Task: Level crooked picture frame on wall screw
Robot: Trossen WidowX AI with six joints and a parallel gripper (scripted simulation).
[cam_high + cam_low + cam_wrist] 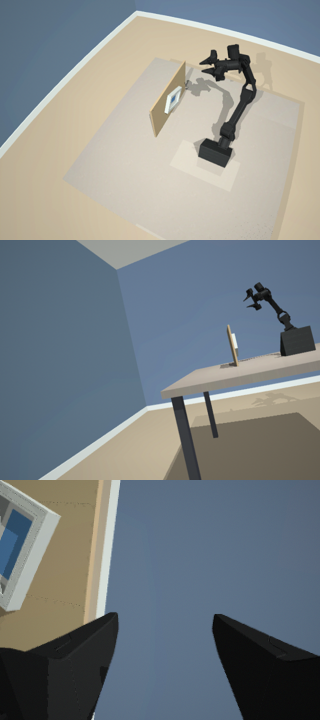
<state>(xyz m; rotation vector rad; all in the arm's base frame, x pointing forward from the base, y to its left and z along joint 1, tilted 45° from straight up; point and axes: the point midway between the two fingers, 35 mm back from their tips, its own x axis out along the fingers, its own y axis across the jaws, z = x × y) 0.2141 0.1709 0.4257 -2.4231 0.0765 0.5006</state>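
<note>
Now: gripper tip 310 mm above the picture frame, 160 mm short of it and 50 mm to the right of it. Also, from my gripper tip: board: 310 mm below, 170 mm ahead, 50 mm to the left.
</note>
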